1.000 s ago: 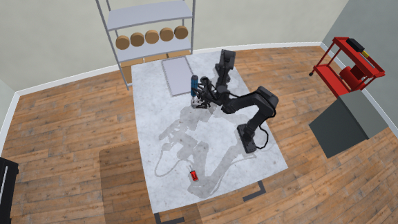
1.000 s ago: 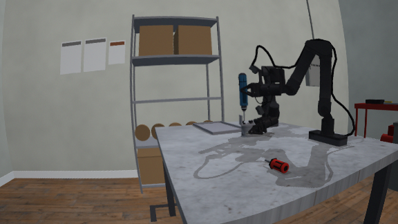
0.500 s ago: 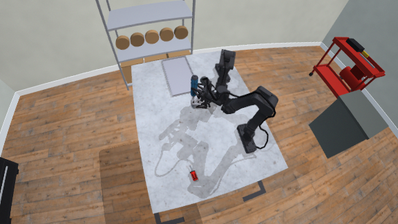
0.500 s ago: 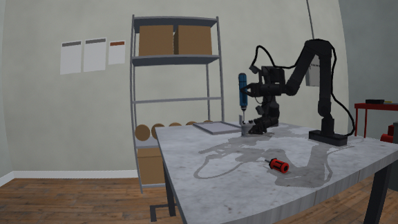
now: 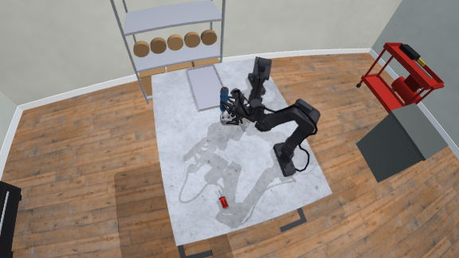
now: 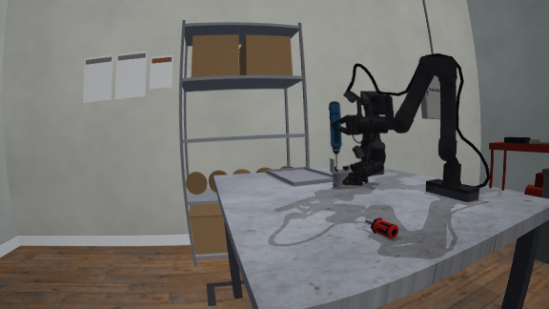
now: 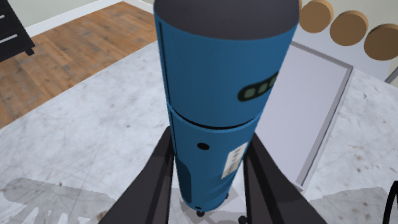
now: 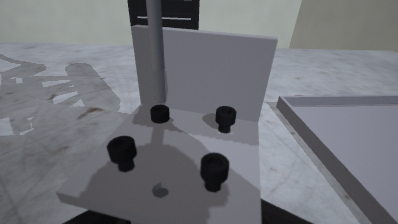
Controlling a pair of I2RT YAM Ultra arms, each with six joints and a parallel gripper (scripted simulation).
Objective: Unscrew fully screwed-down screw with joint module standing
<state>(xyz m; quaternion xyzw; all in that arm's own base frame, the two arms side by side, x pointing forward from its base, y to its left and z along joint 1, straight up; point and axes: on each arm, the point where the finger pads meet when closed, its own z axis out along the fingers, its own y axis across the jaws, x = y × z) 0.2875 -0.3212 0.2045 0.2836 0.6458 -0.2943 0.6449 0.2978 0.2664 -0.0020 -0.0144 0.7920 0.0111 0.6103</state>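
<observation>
Now: the joint module right at my right hand. Round my right hand: screw: 2 cm ahead, 1 cm to the left, 4 cm above; grey bracket: 5 cm above; bit: 2 cm ahead, 1 cm to the left, 7 cm above.
</observation>
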